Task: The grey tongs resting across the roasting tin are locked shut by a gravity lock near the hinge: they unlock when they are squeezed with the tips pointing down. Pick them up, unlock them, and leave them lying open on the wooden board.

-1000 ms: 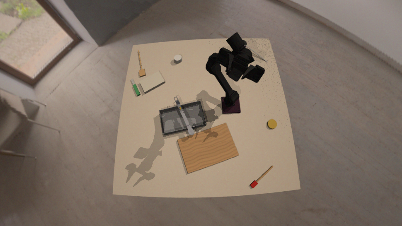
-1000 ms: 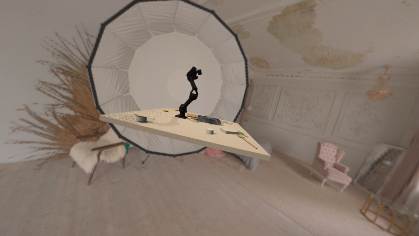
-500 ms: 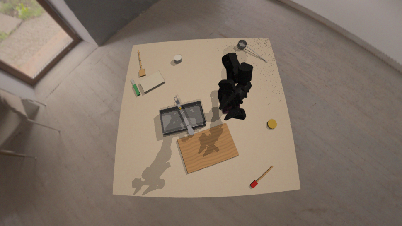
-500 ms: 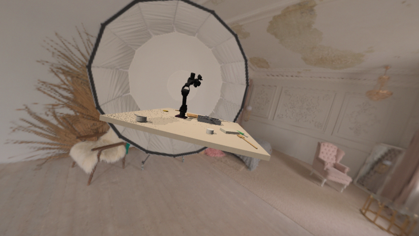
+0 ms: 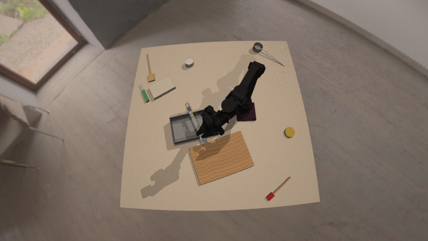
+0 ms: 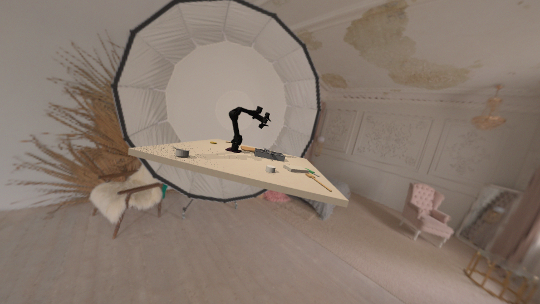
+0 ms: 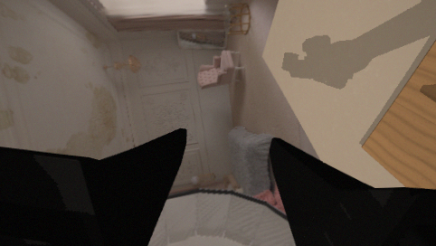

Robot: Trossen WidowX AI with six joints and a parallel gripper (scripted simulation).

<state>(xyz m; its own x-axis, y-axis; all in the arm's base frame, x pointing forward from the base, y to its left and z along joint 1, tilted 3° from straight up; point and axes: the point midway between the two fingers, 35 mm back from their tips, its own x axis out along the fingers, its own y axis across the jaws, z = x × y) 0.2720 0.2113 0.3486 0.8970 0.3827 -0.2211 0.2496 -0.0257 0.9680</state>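
My gripper tip is 280 mm above the yellow lock piece, 220 mm to the left of it and 40 mm short of it. Also, from my gripper tip: wooden board 340 mm below, 80 mm behind, 70 mm to the left; then roasting tin 320 mm below, 170 mm to the right, 40 mm ahead; then red-headed spatula 370 mm behind, 360 mm to the left, 340 mm below.
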